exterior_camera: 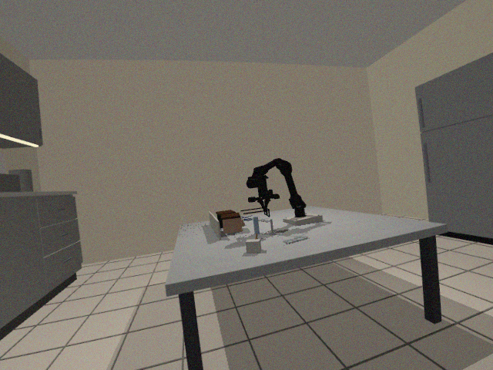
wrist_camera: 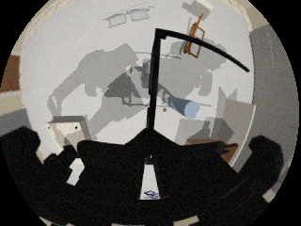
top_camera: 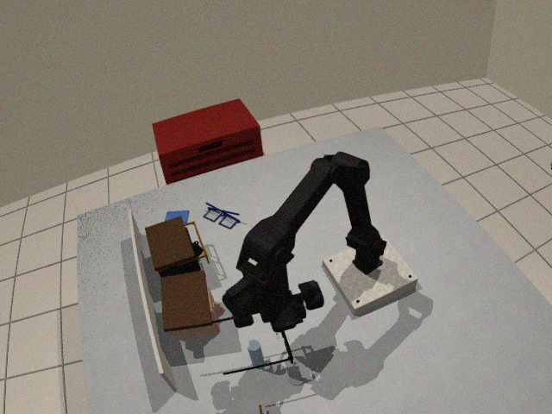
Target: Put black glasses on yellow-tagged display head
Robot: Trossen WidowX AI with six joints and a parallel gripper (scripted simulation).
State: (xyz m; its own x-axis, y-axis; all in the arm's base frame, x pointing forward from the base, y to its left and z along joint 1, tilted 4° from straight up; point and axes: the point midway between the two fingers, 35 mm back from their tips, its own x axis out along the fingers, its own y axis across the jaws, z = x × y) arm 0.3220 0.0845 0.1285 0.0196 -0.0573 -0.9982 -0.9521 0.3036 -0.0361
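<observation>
Now: the light blue cylinder 7 cm below my gripper tip, 7 cm ahead of it and 1 cm to the left of it. Round my gripper tip: grey peg 9 cm to the left, 9 cm below, 2 cm ahead; then white board 32 cm to the right, 24 cm ahead, 6 cm below.
</observation>
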